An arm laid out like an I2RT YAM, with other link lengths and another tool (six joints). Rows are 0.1 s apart.
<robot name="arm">
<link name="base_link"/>
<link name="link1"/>
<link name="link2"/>
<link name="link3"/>
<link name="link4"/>
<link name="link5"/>
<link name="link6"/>
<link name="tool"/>
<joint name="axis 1" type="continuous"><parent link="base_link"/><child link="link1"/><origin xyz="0 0 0.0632" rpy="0 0 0"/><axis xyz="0 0 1"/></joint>
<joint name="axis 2" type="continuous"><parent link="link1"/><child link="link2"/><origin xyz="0.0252 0.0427 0.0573" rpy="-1.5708 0 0"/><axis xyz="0 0 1"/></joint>
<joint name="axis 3" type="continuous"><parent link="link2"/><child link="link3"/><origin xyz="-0.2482 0 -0.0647" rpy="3.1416 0 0"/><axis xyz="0 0 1"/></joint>
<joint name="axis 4" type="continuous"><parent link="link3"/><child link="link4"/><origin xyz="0.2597 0.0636 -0.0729" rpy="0 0 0"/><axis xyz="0 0 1"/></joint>
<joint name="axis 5" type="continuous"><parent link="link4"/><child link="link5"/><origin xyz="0.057 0.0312 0.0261" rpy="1.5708 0 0"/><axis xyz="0 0 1"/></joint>
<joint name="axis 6" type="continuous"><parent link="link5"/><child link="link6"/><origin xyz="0.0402 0 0.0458" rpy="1.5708 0 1.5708"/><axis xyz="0 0 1"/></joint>
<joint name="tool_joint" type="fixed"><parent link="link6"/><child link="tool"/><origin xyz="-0.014 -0.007 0.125" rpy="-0.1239 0 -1.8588"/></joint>
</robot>
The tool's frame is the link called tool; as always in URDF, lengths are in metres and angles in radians. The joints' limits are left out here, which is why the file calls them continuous.
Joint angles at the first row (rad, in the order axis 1, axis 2, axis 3, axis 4, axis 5, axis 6):
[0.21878 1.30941 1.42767 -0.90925 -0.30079 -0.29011]
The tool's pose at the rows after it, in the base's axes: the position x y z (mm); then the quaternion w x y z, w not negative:
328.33 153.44 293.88 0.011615 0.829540 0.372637 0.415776
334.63 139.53 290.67 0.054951 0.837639 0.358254 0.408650
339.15 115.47 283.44 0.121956 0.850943 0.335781 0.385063
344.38 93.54 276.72 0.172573 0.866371 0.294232 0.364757
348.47 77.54 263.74 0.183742 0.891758 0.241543 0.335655
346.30 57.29 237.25 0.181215 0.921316 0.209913 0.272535
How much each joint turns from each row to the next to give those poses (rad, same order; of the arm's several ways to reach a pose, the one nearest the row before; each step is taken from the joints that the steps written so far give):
[-0.00001 -0.00001 0.00001 0.00228 0.06408 -0.00001]
[0.00000 0.00040 0.00000 0.00001 0.09384 0.00000]
[0.00001 -0.00002 -0.00384 -0.01984 0.14955 0.00077]
[-0.00306 0.00496 -0.01259 -0.00190 0.12855 0.04730]
[-0.02059 0.02864 -0.00455 -0.02289 0.05303 0.09270]
[-0.05454 0.05491 -0.00004 -0.07323 0.00039 0.04693]

